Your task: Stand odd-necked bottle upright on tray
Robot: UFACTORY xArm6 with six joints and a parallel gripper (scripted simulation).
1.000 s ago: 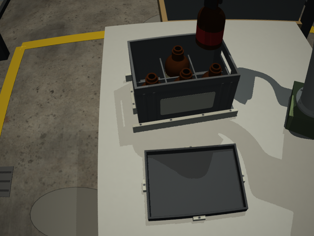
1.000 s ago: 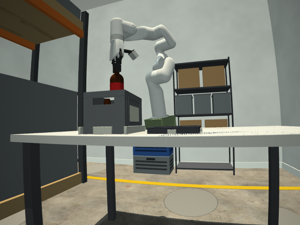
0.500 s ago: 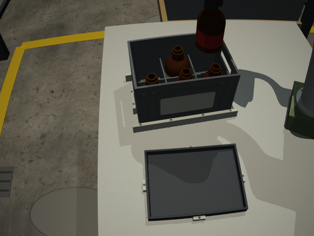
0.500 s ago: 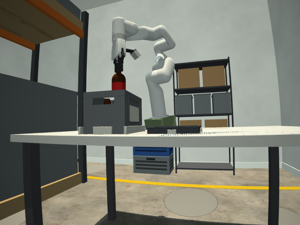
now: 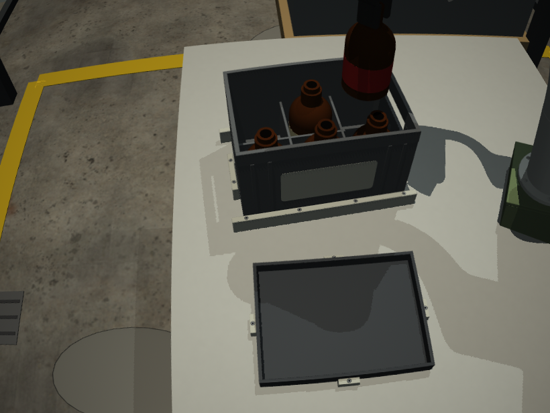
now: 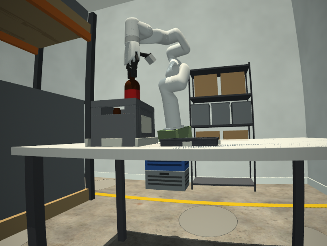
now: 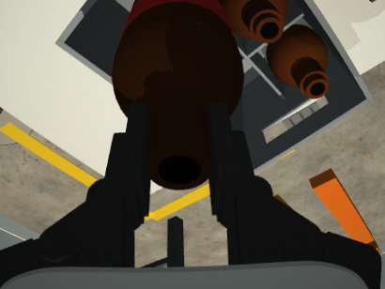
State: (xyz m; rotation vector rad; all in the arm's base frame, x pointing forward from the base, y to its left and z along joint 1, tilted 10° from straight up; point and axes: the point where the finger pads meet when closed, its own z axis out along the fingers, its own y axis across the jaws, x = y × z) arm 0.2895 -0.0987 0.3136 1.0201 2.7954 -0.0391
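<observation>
The glass bottle lies 70 mm below my hand. The rest, counted from my hand: dark tray 320 mm below, 290 mm to the left, 70 mm ahead; then dark crate 250 mm below, 70 mm ahead, 10 mm to the left.
</observation>
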